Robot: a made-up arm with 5 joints.
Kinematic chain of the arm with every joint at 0, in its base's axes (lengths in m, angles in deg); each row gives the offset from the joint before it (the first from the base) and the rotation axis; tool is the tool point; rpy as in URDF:
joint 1: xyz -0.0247 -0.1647 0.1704 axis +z
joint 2: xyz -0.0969 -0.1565 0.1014 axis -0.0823 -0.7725 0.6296
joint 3: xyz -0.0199 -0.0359 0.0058 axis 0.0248 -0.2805 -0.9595
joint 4: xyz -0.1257 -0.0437 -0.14 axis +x
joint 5: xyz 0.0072 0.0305 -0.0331 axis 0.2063 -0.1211 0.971
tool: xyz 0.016 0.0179 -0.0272 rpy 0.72 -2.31 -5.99
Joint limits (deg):
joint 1: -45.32..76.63
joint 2: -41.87..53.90
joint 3: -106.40..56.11
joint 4: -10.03..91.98
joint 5: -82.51..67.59
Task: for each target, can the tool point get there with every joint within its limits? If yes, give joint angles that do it. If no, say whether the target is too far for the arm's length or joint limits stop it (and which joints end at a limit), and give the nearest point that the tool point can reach.
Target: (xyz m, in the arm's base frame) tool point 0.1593 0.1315 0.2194
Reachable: no: joint limits stop it (at a limit: joint 1, joint 2, joint 3, joint 4, joint 5) | nearest point 0.2950 -0.1351 0.2050 | short by 0.299 m
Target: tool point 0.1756 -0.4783 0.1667
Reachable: yes | joints 40.93 37.13 -88.88 24.84 47.53
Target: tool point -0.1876 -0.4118 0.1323
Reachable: yes | joints 14.48 5.79 -15.34 51.05 -9.28
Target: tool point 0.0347 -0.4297 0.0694
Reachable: yes | joints 59.65 1.99 10.11 3.57 -35.68
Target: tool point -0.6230 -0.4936 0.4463
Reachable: no: too far | nearest point -0.3861 -0.3634 0.2589 | short by 0.329 m
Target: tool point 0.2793 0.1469 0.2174
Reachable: no: joint limits stop it (at a limit: joint 1, joint 2, joint 3, joint 4, joint 5) | nearest point 0.2950 -0.1351 0.2050 | short by 0.283 m
